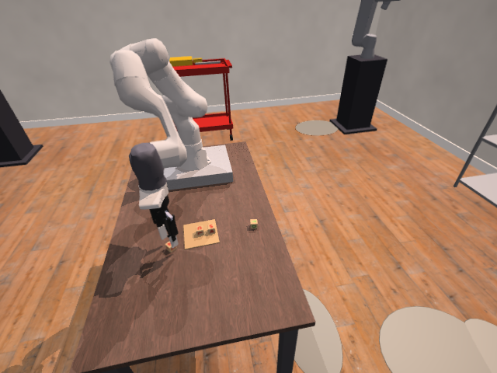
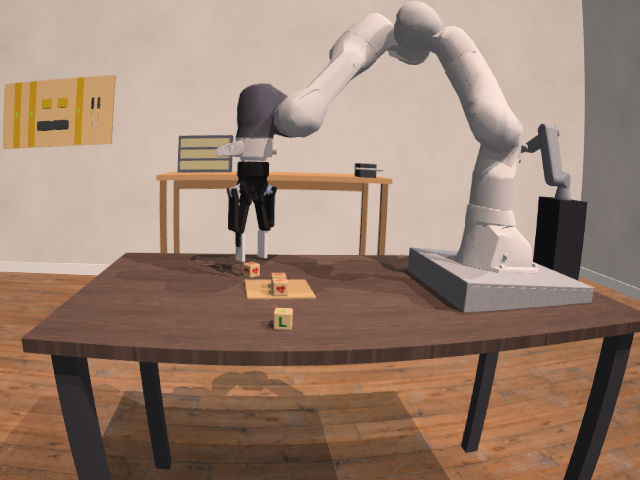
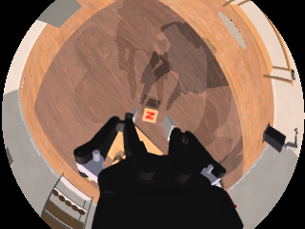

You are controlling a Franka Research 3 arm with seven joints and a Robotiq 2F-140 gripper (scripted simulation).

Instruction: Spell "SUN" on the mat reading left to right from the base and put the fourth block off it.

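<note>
The N block lies 6 cm below my hand. The rest, counted from my hand: mat 12 cm to the left, 7 cm below, 6 cm behind; S block 17 cm to the left, 6 cm behind, 5 cm below; U block 12 cm to the left, 6 cm behind, 5 cm below.
</note>
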